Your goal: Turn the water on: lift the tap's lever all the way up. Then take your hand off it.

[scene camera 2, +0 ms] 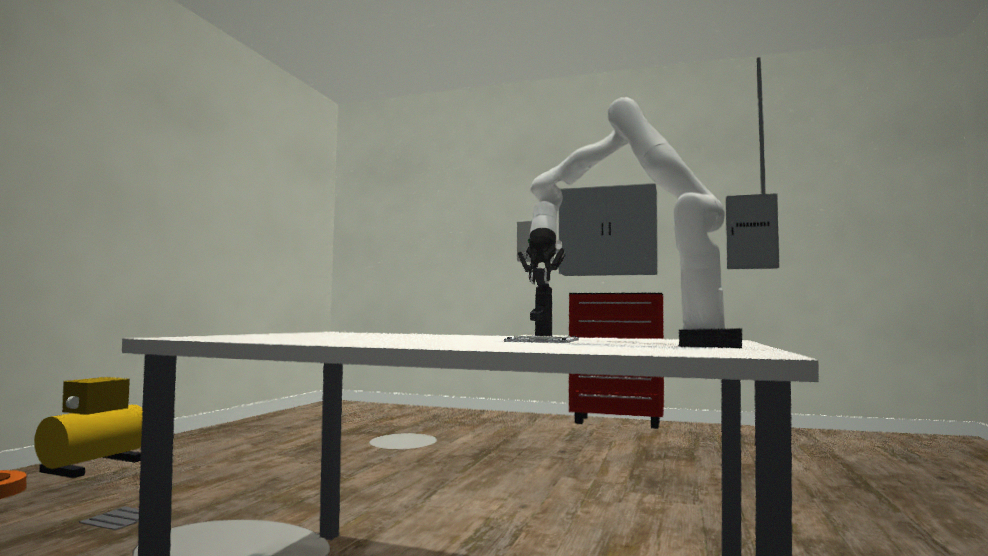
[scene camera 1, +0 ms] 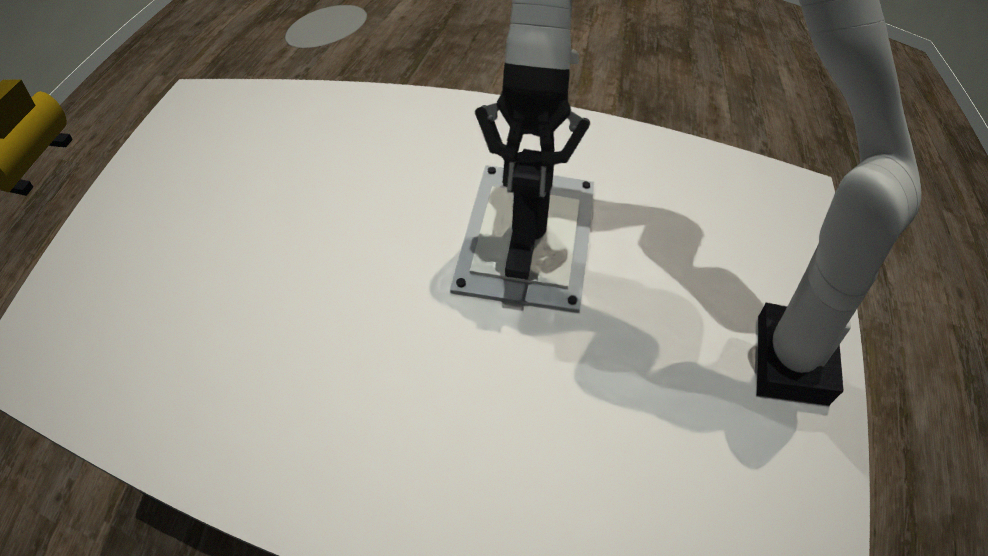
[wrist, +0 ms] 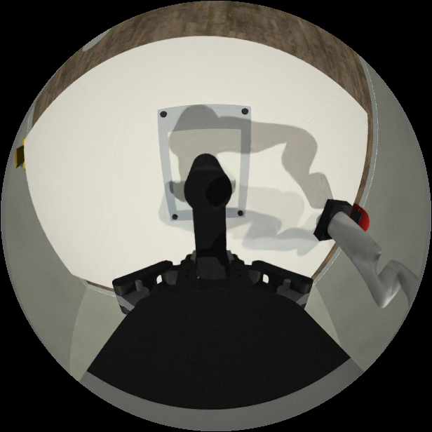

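Seen in the pictures: gripper, between the fingertips: [scene camera 2: 539,282] [scene camera 1: 526,193]; arm's base, origin of its link: [scene camera 2: 703,329] [scene camera 1: 798,345].
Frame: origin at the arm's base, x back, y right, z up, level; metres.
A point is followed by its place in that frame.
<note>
The black tap [scene camera 1: 533,217] {z 0.053, x -0.407, y 0.085 m} [scene camera 2: 543,312] {z 0.039, x -0.401, y 0.055 m} [wrist: 204,187] stands upright inside a grey rectangular frame [scene camera 1: 476,224] {z -0.031, x -0.491, y 0.131 m} [wrist: 164,150] on the white table. Its spout [scene camera 1: 518,263] {z 0.039, x -0.413, y 0.020 m} [scene camera 2: 534,314] {z 0.033, x -0.416, y 0.012 m} points towards the scene cameras. The black lever [scene camera 1: 527,174] {z 0.152, x -0.415, y 0.059 m} [wrist: 211,240] runs from the tap's top up to my fingers and looks raised; its exact angle is hard to tell, black against black. My gripper [scene camera 1: 527,181] {z 0.120, x -0.414, y 0.060 m} [scene camera 2: 540,275] {z 0.120, x -0.414, y 0.060 m} [wrist: 211,257] is above the tap, its fingers partly closed around the lever's end, one on each side. The finger pads are partly hidden in the wrist view.
The frame has a dark bolt at each corner. The arm's black base [scene camera 1: 798,383] {z 0.002, x -0.004, y -0.064 m} [scene camera 2: 710,337] {z -0.016, x 0.011, y -0.068 m} [wrist: 325,220] stands on the right of the table [scene camera 1: 276,311] {z -0.039, x -0.733, y -0.073 m}. Off the table are a yellow compressor [scene camera 1: 31,138] [scene camera 2: 93,435] and a red drawer cabinet [scene camera 2: 615,314].
</note>
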